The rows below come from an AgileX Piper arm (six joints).
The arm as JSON. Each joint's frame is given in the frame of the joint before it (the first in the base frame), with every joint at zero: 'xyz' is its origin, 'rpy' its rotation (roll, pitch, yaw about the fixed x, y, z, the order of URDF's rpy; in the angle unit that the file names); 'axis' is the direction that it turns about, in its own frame. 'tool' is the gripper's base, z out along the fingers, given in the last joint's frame.
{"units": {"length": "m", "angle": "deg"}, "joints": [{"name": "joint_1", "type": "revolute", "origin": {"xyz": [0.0, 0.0, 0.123], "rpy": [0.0, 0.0, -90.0]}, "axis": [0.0, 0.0, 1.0]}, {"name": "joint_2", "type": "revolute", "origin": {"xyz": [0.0, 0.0, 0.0], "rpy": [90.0, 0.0, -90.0]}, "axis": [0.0, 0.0, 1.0]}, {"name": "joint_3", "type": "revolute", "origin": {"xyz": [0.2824, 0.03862, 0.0], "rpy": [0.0, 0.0, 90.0]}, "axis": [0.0, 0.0, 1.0]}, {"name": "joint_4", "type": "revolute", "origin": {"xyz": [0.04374, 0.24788, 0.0], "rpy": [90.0, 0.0, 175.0]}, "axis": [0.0, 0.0, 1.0]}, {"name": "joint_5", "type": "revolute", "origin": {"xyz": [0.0, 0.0, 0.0], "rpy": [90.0, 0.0, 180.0]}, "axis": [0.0, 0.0, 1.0]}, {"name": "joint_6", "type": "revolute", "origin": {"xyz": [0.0, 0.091, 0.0], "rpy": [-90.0, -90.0, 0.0]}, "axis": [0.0, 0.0, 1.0]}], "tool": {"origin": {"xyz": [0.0, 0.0, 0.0], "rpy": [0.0, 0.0, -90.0]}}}
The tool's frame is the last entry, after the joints.
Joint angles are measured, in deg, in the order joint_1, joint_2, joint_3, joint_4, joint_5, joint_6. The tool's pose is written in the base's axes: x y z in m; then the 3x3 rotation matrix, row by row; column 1 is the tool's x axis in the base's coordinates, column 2 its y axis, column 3 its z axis. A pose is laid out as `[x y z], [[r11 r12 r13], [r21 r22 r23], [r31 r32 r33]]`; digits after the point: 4 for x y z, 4 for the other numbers.
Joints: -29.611 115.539 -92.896 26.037 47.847 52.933
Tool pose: [0.3989 -0.1927 0.2298], [[0.0683 0.8381 0.5413], [0.9901 -0.1237 0.0667], [0.1228 0.5314 -0.8382]]
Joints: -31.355 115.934 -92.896 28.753 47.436 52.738
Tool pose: [0.3958 -0.2034 0.2284], [[0.1098 0.8192 0.5628], [0.9809 -0.1808 0.0719], [0.1607 0.5442 -0.8234]]
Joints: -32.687 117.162 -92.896 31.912 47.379 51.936
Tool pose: [0.3950 -0.2114 0.2206], [[0.1368 0.8069 0.5746], [0.9685 -0.2308 0.0935], [0.2080 0.5437 -0.8131]]
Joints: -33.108 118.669 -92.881 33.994 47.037 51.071
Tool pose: [0.3973 -0.2146 0.2102], [[0.1467 0.8036 0.5768], [0.9601 -0.2559 0.1123], [0.2379 0.5374 -0.8091]]
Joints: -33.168 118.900 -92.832 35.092 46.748 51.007
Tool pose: [0.3983 -0.2148 0.2089], [[0.1538 0.7963 0.5850], [0.9553 -0.2712 0.1179], [0.2525 0.5407 -0.8024]]
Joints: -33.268 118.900 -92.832 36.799 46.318 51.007
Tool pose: [0.3994 -0.2149 0.2102], [[0.1645 0.7810 0.6024], [0.9478 -0.2944 0.1229], [0.2733 0.5508 -0.7886]]
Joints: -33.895 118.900 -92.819 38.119 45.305 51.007
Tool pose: [0.3988 -0.2198 0.2114], [[0.1862 0.7602 0.6225], [0.9407 -0.3209 0.1104], [0.2837 0.5650 -0.7748]]
